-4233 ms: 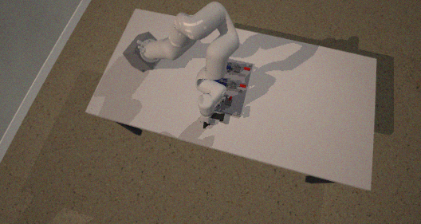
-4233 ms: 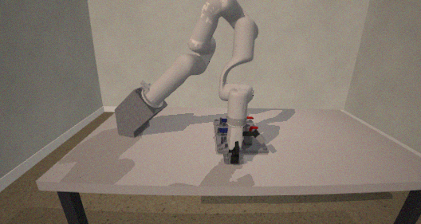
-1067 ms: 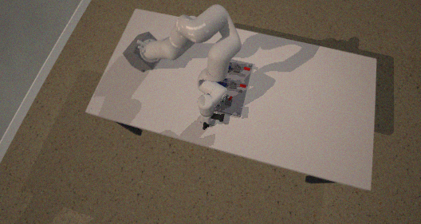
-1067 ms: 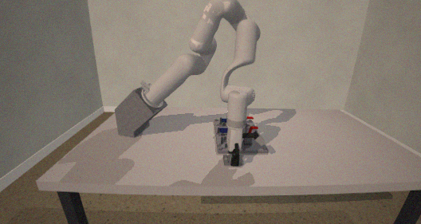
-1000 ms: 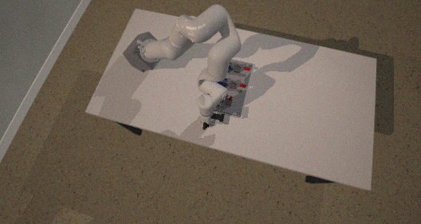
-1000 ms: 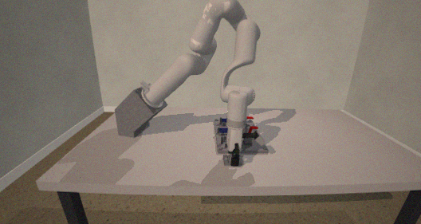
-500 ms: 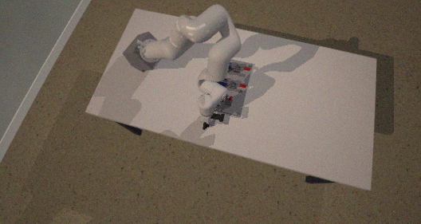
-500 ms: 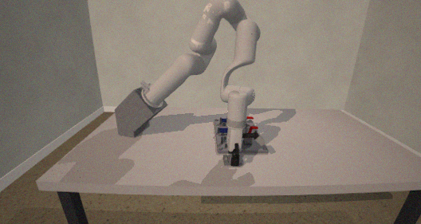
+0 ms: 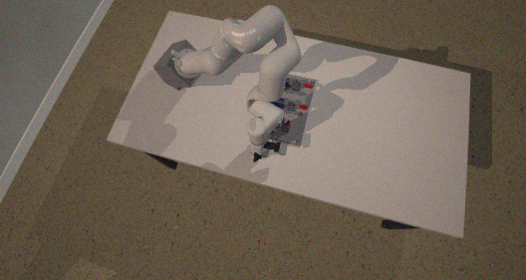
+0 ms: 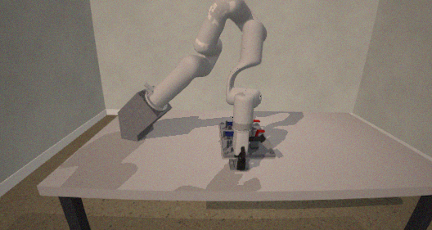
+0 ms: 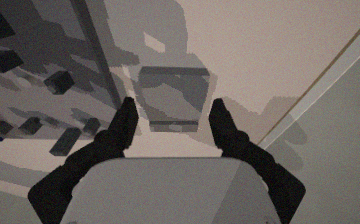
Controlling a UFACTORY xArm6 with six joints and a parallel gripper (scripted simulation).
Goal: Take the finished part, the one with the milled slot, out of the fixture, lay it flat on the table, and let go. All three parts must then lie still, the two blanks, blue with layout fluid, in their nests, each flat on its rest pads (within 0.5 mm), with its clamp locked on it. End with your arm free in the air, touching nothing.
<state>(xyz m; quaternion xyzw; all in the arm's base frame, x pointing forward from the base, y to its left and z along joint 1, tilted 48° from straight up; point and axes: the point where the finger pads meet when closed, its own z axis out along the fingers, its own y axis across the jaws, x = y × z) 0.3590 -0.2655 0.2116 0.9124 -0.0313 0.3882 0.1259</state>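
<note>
My hand is 1 cm past the grey finished part and 1 cm above it. From my hand the other things lie so: grey fixture plate 11 cm ahead, 22 cm to the left, 2 cm below.
</note>
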